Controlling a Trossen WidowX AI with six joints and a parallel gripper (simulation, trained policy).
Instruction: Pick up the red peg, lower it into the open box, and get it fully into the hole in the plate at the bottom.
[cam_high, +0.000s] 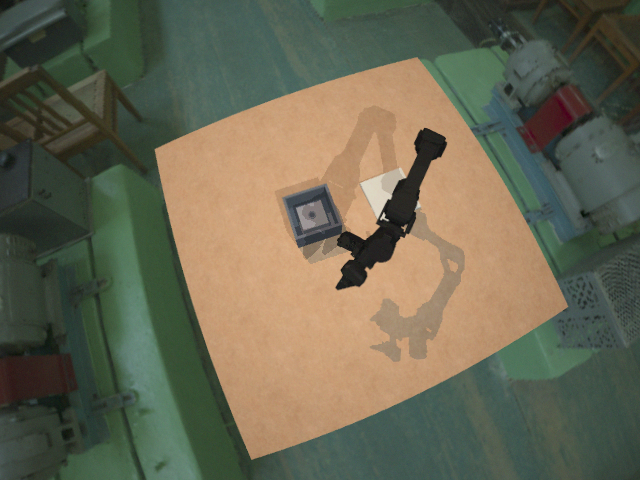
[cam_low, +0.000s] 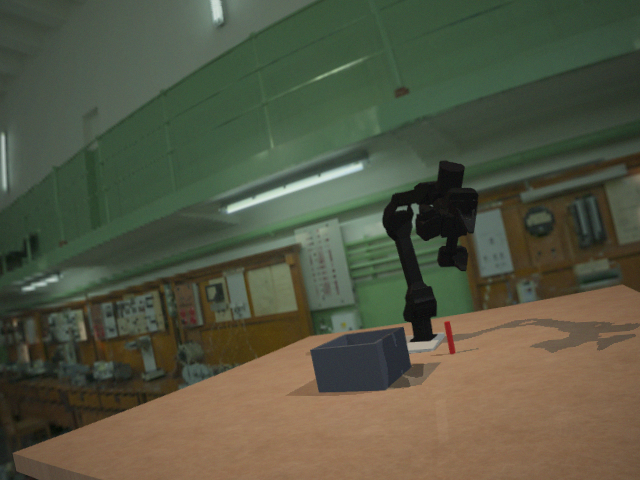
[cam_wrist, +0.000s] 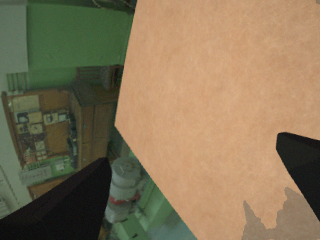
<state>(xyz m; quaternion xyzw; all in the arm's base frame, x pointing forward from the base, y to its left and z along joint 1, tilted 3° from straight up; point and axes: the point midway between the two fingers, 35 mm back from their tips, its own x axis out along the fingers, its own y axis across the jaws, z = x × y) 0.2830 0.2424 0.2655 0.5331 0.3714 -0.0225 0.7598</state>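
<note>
My gripper tip is 20 cm above the red peg, 16 cm past it and 13 cm to the left of it. Also, from my gripper tip: dark blue box: 27 cm to the right, 21 cm below, 2 cm ahead; grey plate: 27 cm to the right, 19 cm below, 2 cm ahead.
</note>
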